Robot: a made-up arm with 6 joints. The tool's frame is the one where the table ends. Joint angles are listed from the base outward.
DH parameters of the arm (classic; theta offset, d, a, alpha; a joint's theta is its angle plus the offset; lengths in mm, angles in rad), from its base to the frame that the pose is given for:
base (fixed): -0.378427 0 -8.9 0
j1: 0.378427 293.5 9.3 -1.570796
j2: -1.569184 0 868.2 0
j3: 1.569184 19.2 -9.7 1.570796
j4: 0 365.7 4.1 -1.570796
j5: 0 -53.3 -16.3 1.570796
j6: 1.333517 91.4 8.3 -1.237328
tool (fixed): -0.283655 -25.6 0 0
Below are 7 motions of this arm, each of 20 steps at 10 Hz.
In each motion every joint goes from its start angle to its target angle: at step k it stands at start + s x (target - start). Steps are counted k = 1, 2, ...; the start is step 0. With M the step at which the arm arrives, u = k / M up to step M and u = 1 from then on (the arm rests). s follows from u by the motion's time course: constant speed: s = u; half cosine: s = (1 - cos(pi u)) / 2; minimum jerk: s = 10 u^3 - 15 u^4 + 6 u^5.
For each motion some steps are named. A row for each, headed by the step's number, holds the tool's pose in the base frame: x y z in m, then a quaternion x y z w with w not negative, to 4 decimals.
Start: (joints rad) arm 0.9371 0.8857 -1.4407 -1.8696 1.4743 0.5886
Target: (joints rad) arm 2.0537 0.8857 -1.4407 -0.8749 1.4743 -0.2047
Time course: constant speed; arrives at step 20
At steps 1, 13, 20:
1: 0.2734 0.3329 1.1200 0.3486 -0.2723 0.2554 0.8597
13: 0.0282 0.4768 1.1381 0.1740 -0.0506 0.7514 0.6344
20: -0.1629 0.4791 1.1534 0.0033 -0.0496 0.9214 0.3855

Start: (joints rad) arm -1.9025 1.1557 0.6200 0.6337 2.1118 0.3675
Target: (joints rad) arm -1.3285 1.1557 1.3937 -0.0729 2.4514 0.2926
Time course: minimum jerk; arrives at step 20
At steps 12, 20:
12: 0.0368 -0.9884 0.3992 -0.9832 -0.1195 -0.0388 0.1322
20: 0.1896 -0.9144 0.3746 -0.9121 -0.2683 0.0499 0.3059

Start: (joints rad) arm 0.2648 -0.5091 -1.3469 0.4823 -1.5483 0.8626
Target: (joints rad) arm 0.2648 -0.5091 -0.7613 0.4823 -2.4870 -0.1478
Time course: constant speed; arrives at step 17
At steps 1, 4, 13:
1: -0.7180 -0.2378 0.9002 0.4213 0.4875 0.2533 0.7216
4: -0.7212 -0.2410 0.9394 0.3394 0.5479 0.3102 0.6988
13: -0.7035 -0.2414 1.0596 0.0632 0.6715 0.4455 0.5887

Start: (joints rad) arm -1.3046 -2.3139 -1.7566 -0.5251 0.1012 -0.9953
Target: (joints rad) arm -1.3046 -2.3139 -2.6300 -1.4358 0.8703 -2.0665
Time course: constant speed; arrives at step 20
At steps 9, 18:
9: -0.1065 0.1688 -0.3491 -0.0027 0.9847 0.0427 0.1690
18: -0.1044 0.1900 -0.1553 -0.0718 -0.9721 0.0568 0.2161

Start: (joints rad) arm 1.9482 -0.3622 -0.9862 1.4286 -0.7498 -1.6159
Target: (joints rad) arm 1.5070 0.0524 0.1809 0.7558 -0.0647 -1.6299
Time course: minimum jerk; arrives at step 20
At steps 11, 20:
11: 0.0721 -0.2189 1.5735 0.1294 -0.6633 0.5583 0.4812
20: 0.0534 0.1908 1.5884 -0.2829 -0.4496 0.6580 0.5338

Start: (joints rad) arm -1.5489 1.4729 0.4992 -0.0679 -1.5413 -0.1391
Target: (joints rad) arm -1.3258 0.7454 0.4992 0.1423 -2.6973 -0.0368
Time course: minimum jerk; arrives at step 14
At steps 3, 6, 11, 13, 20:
3: 0.0076 -1.2448 0.3793 -0.4658 0.0719 -0.2194 0.8542
6: 0.0784 -1.1652 0.6414 -0.6730 -0.0546 -0.2166 0.7051
11: 0.1603 -0.8864 1.0275 -0.8970 -0.2765 -0.2007 0.2804
13: 0.1647 -0.8470 1.0629 -0.9066 -0.2979 -0.1998 0.2224
20: 0.1649 -0.8450 1.0646 -0.9070 -0.2989 -0.1997 0.2195

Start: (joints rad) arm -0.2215 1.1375 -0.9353 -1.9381 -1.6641 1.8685
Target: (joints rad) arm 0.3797 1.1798 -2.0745 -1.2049 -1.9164 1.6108
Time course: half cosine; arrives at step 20
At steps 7, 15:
7: 0.7403 0.0574 0.9718 -0.7439 0.1420 0.6091 0.2354
15: 0.5009 0.2381 0.8298 0.9445 0.1512 -0.2903 0.0288

